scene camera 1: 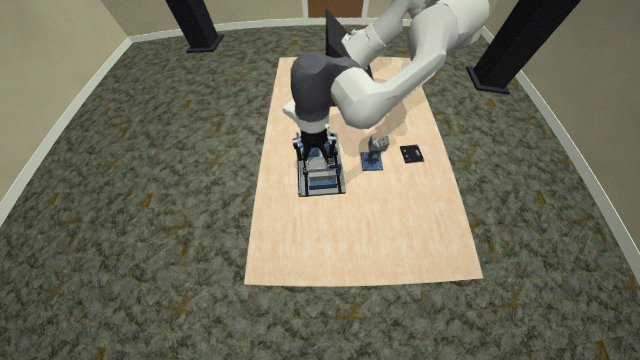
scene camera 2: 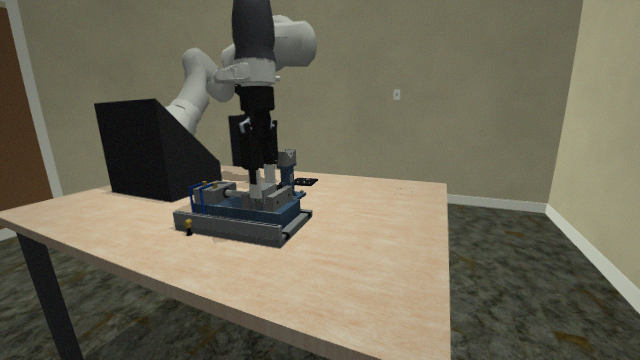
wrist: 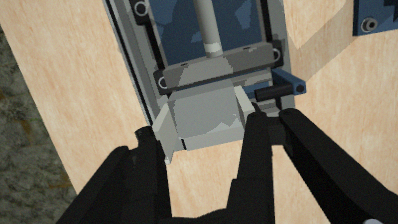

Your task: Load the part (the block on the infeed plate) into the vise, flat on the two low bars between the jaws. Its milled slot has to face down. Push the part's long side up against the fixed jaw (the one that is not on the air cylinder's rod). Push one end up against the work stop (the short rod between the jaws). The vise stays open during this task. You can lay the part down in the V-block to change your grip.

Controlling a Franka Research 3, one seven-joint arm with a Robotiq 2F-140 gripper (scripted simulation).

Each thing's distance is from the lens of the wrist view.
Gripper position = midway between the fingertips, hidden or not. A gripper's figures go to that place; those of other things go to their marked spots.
my gripper [wrist: 205,107]: 21 cm
grey part [wrist: 213,107]: 19 cm
moving jaw [wrist: 260,55]: 20 cm
fixed jaw [wrist: 233,134]: 22 cm
